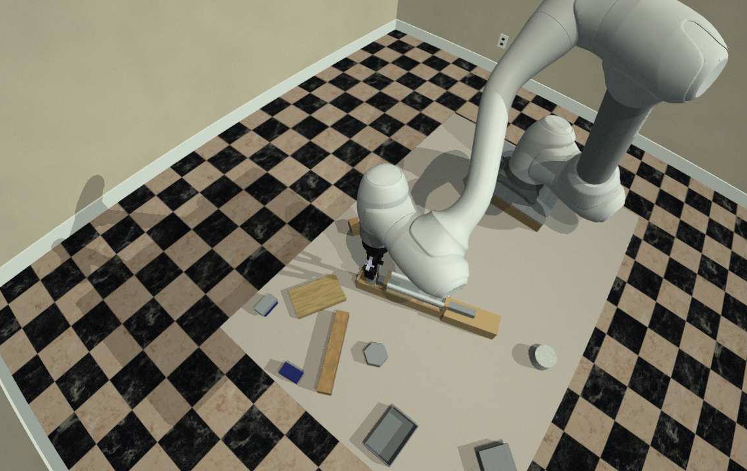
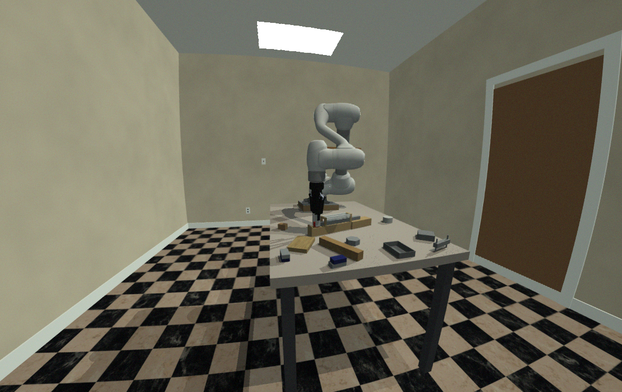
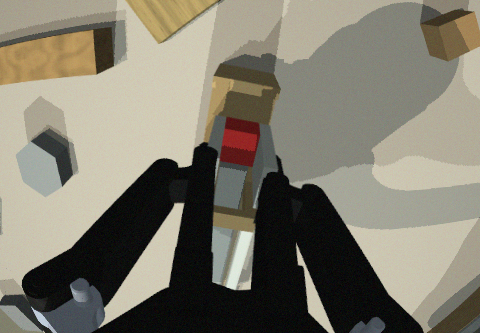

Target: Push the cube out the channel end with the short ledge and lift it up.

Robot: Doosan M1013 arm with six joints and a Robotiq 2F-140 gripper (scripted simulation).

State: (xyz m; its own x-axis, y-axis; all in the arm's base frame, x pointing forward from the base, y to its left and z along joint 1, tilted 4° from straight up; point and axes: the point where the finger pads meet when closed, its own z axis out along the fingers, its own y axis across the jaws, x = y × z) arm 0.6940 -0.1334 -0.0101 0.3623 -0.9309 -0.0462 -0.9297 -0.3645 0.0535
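Right now my hand is 13 cm to the right of the raised frame, 5 cm past it and 3 cm above it. The rest, counted from my hand: small wooden block: 18 cm to the right, 11 cm behind, 7 cm below; wooden board: 14 cm ahead, 9 cm to the right, 7 cm below; red cube: 3 cm below.
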